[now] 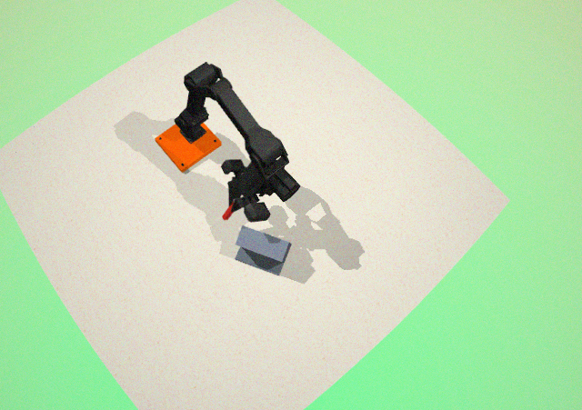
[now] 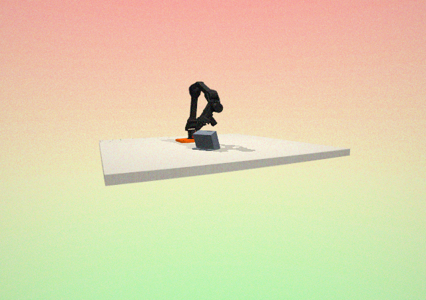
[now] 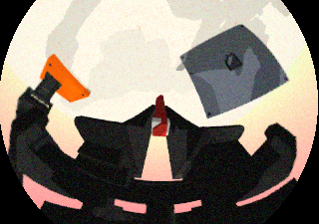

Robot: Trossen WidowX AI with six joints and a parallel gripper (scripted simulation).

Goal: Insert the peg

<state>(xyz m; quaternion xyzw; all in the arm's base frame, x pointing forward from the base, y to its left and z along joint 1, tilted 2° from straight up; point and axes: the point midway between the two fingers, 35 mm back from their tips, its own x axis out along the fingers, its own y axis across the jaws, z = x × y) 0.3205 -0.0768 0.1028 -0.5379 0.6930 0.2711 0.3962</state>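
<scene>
Right now the grey sloped panel is 12 cm ahead of my gripper tip, 4 cm below it and 1 cm to the left of it. The rest, counted from my gripper tip: red peg (2 cm above, 1 cm to the left).
</scene>
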